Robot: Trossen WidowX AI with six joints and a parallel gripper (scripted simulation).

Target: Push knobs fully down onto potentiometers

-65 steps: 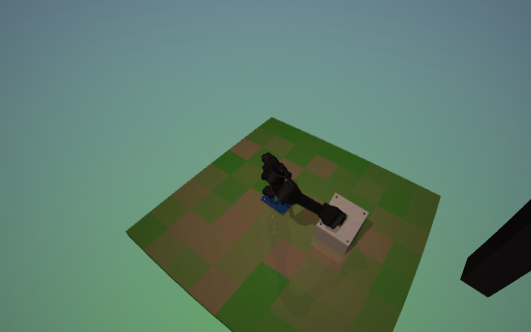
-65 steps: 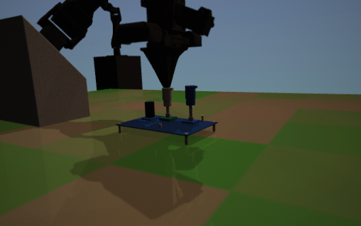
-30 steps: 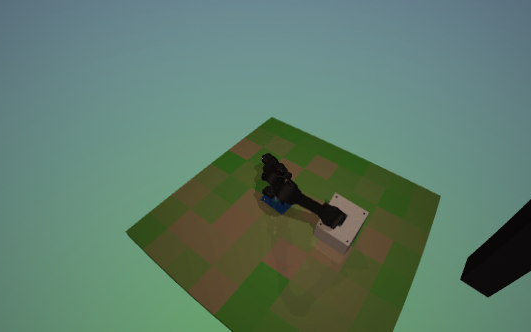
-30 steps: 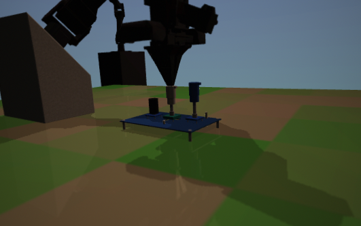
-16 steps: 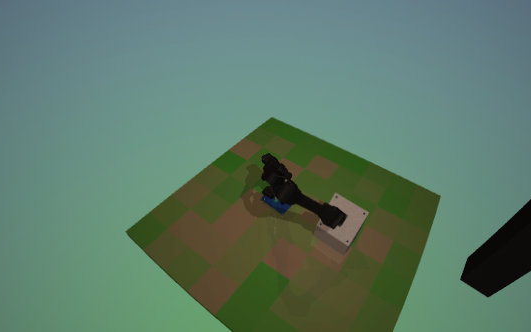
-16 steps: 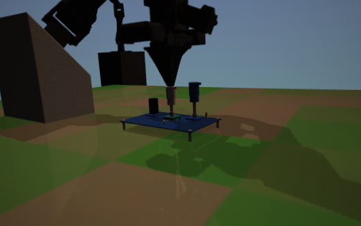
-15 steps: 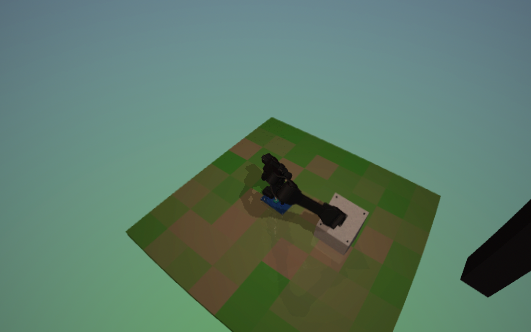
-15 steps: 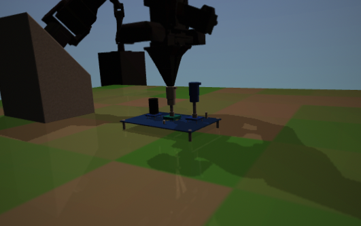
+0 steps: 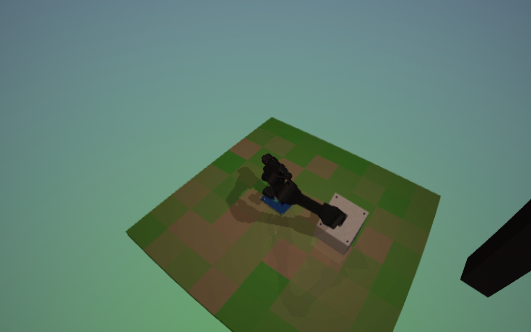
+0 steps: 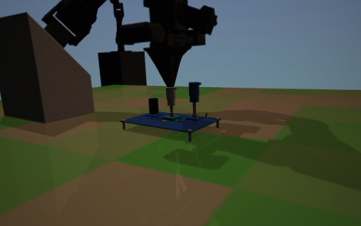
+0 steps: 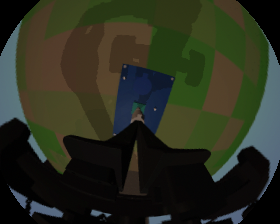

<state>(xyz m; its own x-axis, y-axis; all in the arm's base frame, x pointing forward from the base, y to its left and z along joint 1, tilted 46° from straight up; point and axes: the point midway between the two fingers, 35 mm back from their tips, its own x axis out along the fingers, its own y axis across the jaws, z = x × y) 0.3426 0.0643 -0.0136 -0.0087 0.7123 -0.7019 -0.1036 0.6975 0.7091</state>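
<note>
My gripper tip is now 5 cm short of the blue knob, 1 cm to the right of it and 1 cm above it.
</note>
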